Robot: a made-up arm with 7 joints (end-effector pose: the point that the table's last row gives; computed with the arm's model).
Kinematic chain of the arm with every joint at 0, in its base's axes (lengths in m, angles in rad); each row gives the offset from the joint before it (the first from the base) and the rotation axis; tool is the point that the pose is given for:
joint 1: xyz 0 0 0.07 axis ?
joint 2: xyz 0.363 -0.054 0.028 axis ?
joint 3: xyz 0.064 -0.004 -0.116 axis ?
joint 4: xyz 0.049 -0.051 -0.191 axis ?
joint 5: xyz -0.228 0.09 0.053 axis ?
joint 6: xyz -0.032 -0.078 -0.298 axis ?
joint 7: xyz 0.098 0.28 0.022 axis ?
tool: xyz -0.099 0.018 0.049
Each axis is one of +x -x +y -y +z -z.
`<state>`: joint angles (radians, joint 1 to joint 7).
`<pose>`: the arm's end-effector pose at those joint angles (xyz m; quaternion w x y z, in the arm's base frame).
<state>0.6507 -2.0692 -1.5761 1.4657 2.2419 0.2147 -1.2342</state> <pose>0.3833 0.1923 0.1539 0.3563 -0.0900 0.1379 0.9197</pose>
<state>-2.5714 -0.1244 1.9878 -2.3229 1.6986 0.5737 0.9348</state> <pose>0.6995 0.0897 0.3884 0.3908 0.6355 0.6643 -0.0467</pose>
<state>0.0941 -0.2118 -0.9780 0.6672 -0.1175 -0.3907 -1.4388</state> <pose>0.5091 0.4894 -0.1126 0.7636 0.0560 -0.4473 0.4623</pose>
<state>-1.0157 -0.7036 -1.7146 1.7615 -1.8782 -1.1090 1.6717</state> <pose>0.3158 0.7330 -0.5804 0.8275 0.0101 -0.2918 -0.4796</pose>
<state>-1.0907 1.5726 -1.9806 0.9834 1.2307 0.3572 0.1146</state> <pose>0.5742 0.0312 -0.0588 0.3627 -0.3959 -0.6786 -0.5012</pose>
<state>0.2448 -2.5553 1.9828 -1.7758 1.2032 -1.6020 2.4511</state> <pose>0.3076 -0.5763 -0.1318 0.7410 0.4333 0.0489 0.5107</pose>
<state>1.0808 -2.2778 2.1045 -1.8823 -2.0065 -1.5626 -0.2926</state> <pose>0.2114 -0.5292 0.6590 0.4858 0.7720 0.0249 0.4091</pose>
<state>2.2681 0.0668 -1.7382 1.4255 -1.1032 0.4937 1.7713</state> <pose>0.5207 -0.3823 0.1737 0.5108 -0.4389 -0.6359 -0.3769</pose>
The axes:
joint 1: +x
joint 2: +y
joint 3: -x
joint 4: -y
joint 5: -y
joint 6: +x
joint 7: -z

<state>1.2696 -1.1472 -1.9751 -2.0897 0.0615 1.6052 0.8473</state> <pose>0.6831 -0.2153 0.1851 0.3953 0.2959 0.5403 0.6814</pose>
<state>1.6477 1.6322 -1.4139 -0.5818 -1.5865 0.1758 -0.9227</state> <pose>0.4291 -0.2158 -0.0720 0.8500 -0.3553 -0.2899 -0.2592</pose>
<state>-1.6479 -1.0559 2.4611 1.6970 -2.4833 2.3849 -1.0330</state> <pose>-0.0813 0.2287 0.2871 0.2671 -0.6839 -0.3683 0.5703</pose>
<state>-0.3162 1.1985 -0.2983 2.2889 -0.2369 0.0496 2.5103</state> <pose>0.3113 0.1348 -0.3474 0.2087 0.3686 -0.2547 -0.8693</pose>
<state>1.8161 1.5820 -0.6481 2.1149 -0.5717 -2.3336 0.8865</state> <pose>-0.2373 0.7419 0.2541 0.9011 -0.3326 0.1409 -0.2398</pose>
